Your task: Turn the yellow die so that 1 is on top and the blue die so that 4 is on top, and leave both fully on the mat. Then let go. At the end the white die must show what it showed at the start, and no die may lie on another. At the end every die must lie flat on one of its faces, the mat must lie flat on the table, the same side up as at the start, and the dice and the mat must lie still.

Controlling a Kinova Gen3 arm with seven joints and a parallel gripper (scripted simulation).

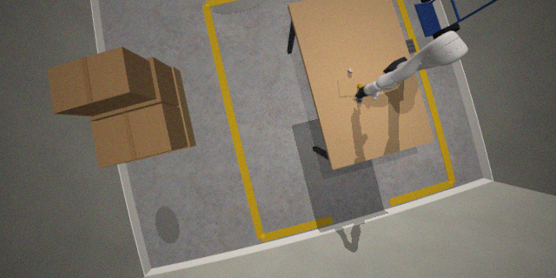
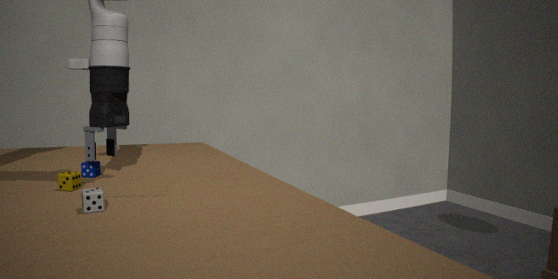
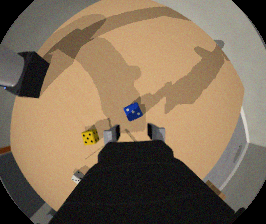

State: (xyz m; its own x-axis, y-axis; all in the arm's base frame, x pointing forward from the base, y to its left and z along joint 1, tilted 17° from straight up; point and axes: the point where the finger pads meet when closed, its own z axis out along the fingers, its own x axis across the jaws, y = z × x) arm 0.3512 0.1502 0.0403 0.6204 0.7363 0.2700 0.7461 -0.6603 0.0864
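Right now my hand is 40 mm above the blue die, 20 mm to the right of it and 20 mm past it. Round my hand: white die: 230 mm to the right, 40 mm below, 10 mm ahead; tan mat: 90 mm to the right, 60 mm below, 60 mm ahead; yellow die: 90 mm to the right, 50 mm behind, 40 mm below.
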